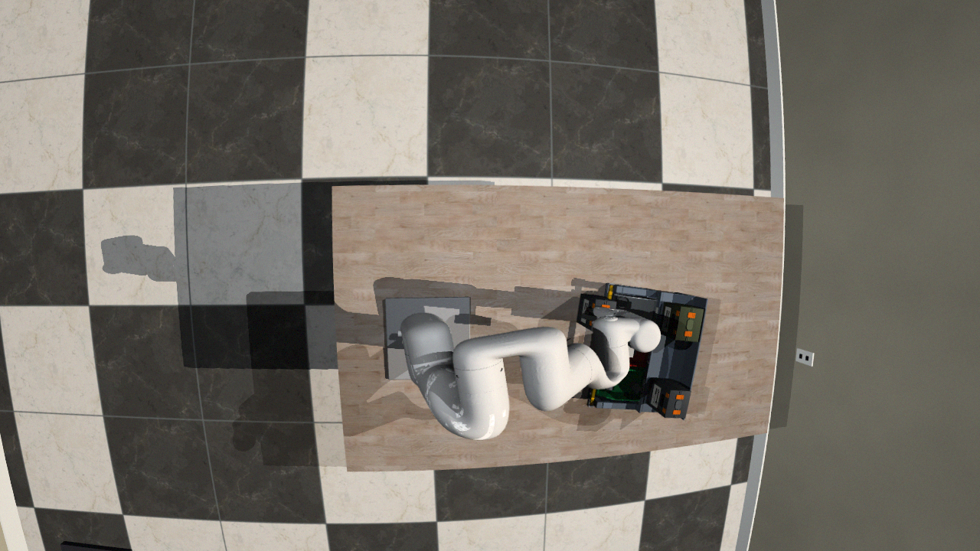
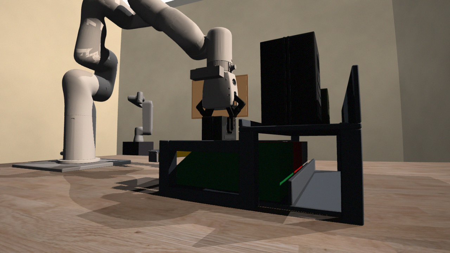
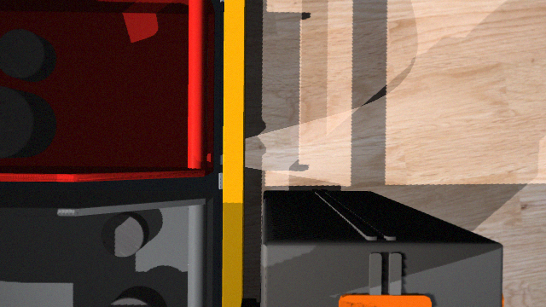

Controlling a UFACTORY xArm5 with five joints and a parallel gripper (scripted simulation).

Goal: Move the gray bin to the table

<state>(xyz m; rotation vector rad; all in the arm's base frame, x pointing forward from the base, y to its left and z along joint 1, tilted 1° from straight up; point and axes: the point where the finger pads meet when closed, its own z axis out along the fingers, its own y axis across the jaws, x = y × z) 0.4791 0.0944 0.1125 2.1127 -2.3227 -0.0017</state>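
Right now the yellow bar is 110 mm to the right of my hand, 60 mm below it and 40 mm ahead of it. From my hand the other things lie so: gray open bin 150 mm ahead, 80 mm below, 10 mm to the right; red bin 140 mm ahead, 120 mm to the right, 80 mm below; dark box 40 mm below.
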